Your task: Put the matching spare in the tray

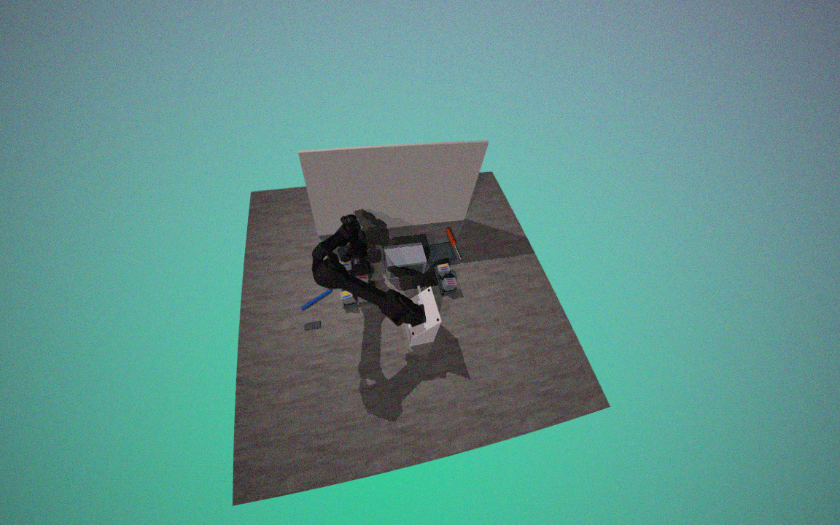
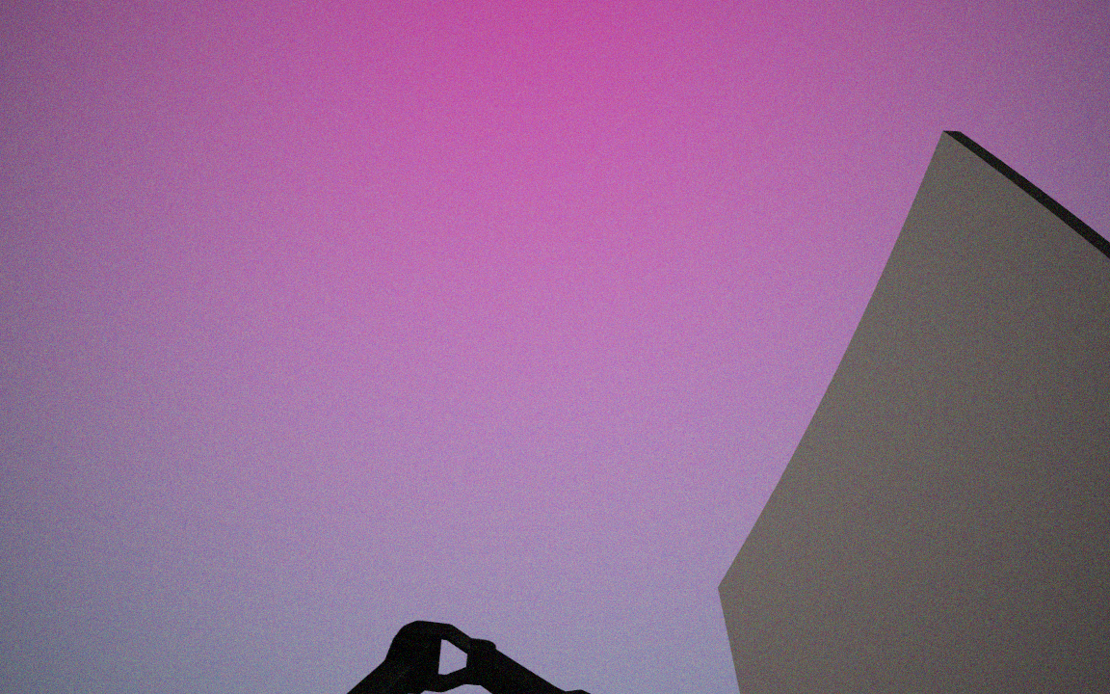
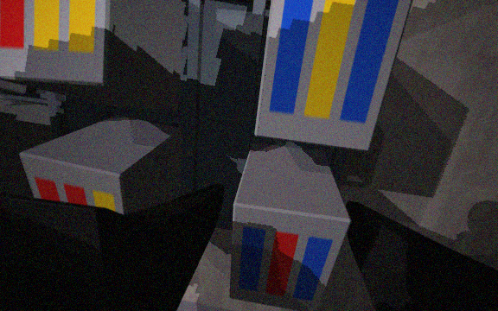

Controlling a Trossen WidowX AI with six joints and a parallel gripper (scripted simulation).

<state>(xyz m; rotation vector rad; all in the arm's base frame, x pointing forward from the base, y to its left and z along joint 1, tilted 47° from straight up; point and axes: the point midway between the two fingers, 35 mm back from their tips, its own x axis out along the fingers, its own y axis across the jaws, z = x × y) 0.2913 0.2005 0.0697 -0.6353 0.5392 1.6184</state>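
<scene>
Now: gripper tip 4 cm short of the dark tray, 35 cm to the left of it and 1 cm above it. Also, from my gripper tip: mounted unit (1 cm behind, 17 cm to the right, 3 cm above); then blue pen (13 cm behind, 18 cm to the left, 1 cm below); then beige wall panel (22 cm ahead, 17 cm to the right, 21 cm above).
</scene>
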